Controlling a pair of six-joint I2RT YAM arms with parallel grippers.
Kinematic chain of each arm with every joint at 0, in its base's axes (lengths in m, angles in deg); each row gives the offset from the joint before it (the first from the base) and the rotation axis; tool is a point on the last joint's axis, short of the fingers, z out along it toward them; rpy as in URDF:
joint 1: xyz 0 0 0.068 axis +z
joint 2: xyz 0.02 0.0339 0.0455 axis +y
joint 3: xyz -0.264 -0.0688 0 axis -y
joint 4: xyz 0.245 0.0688 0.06 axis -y
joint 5: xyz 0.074 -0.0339 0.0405 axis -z
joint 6: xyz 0.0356 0 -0.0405 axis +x
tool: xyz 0 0 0 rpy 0 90 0
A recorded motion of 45 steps. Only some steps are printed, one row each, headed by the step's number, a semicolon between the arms.
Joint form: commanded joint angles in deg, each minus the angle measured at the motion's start. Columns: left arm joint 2, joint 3, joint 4, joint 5, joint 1, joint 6; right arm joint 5, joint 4, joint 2, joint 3, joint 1, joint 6.
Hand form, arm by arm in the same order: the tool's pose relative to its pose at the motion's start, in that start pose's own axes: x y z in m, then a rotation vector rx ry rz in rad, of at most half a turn. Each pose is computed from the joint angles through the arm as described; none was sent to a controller.
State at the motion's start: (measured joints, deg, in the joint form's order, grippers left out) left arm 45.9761 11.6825 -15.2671 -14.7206 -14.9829 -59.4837; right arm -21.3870 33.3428 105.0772 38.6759 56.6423 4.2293
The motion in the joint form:
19: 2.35 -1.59 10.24 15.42 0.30 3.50; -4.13 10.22 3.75 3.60 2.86 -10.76
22: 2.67 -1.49 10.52 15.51 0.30 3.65; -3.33 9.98 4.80 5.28 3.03 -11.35
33: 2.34 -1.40 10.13 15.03 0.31 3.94; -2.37 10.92 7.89 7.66 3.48 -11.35
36: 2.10 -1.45 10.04 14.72 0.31 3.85; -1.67 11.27 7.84 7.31 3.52 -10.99
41: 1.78 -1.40 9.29 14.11 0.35 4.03; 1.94 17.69 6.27 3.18 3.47 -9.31
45: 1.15 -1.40 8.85 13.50 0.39 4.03; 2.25 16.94 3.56 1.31 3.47 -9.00
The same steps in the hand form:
19: 0.0052 -0.0117 0.0055 0.2338 0.1661 0.0434; -0.0210 0.0156 0.0192 -0.1133 -0.1547 -0.2787
22: 0.0050 -0.0123 0.0058 0.2357 0.1666 0.0460; -0.0255 0.0148 0.0248 -0.1011 -0.1614 -0.2917
33: 0.0044 -0.0123 0.0052 0.2319 0.1586 0.0504; -0.0259 0.0129 0.0378 -0.0913 -0.1643 -0.2953
36: 0.0043 -0.0120 0.0049 0.2303 0.1533 0.0483; -0.0247 0.0129 0.0372 -0.0802 -0.1650 -0.2886
41: 0.0041 -0.0111 0.0044 0.2189 0.1472 0.0513; -0.0201 0.0139 0.0250 -0.0194 -0.2303 -0.2754
45: 0.0035 -0.0106 0.0034 0.2155 0.1362 0.0498; -0.0207 0.0172 0.0148 -0.0146 -0.2320 -0.2698

